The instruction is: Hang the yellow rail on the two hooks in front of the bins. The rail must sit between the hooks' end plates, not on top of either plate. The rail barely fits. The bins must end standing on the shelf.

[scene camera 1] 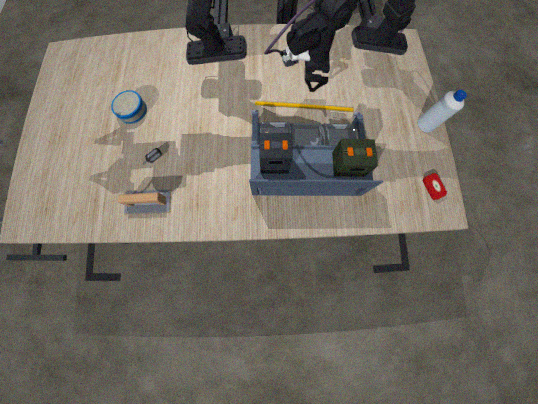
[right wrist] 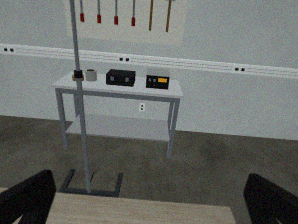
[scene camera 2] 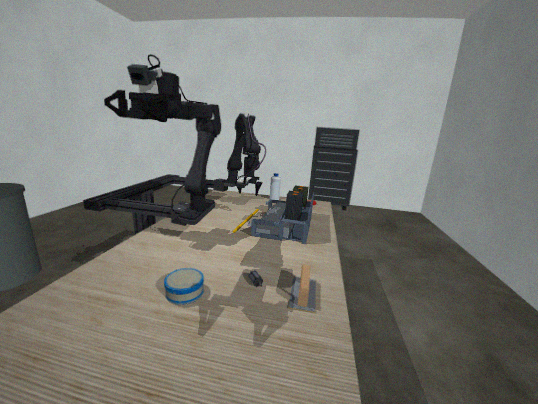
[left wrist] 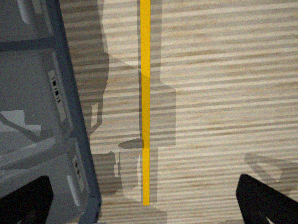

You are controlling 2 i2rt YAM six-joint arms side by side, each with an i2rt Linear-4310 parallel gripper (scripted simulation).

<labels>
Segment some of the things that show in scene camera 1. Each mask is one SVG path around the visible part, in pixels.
A blue-rimmed tin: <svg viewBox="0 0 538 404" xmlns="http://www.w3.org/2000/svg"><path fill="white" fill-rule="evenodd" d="M123 91L113 99L111 104L112 112L126 124L137 123L143 119L147 112L146 103L137 92L132 90Z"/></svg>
A blue-grey shelf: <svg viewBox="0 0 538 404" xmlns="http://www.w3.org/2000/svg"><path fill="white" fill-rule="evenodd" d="M355 112L353 115L354 120L351 124L358 131L358 139L366 139L363 114ZM251 110L252 145L251 179L249 179L252 196L362 196L383 183L383 180L373 180L372 171L365 177L334 176L332 152L336 146L293 145L293 158L288 174L261 174L259 145L253 145L260 144L261 123L259 123L259 111Z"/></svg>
A wooden-handled float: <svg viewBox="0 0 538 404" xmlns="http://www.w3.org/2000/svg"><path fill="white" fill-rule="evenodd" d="M171 189L126 191L125 194L119 194L118 203L124 205L124 214L170 212Z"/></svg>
A white bottle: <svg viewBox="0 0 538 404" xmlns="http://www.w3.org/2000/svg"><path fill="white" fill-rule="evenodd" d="M465 91L449 91L444 94L443 97L418 118L418 127L424 132L432 132L464 107L464 99L467 97Z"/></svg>
</labels>
